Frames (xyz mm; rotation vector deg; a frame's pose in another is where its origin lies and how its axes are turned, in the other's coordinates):
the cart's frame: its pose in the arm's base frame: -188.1 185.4 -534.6 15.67 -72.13 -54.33
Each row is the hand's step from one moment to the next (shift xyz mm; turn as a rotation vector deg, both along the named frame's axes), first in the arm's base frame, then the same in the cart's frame.
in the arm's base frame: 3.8 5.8 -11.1 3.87 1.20 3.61
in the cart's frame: -11.8 -2.0 -5.3 1.59 4.84 -1.88
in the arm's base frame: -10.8 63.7 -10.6 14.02 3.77 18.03
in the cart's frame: -53.8 27.0 25.8 9.57 20.40 -5.33
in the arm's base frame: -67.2 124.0 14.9 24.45 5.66 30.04
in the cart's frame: -80.6 54.6 103.2 16.39 34.10 -10.04
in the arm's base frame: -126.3 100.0 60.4 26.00 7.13 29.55
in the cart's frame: -32.0 42.8 163.5 14.99 35.38 -11.13
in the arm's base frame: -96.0 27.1 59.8 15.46 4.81 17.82
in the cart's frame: 20.9 11.8 113.8 8.66 21.55 -6.36
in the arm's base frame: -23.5 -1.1 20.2 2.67 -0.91 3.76
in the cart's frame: 14.6 1.8 27.3 3.23 3.11 -1.41
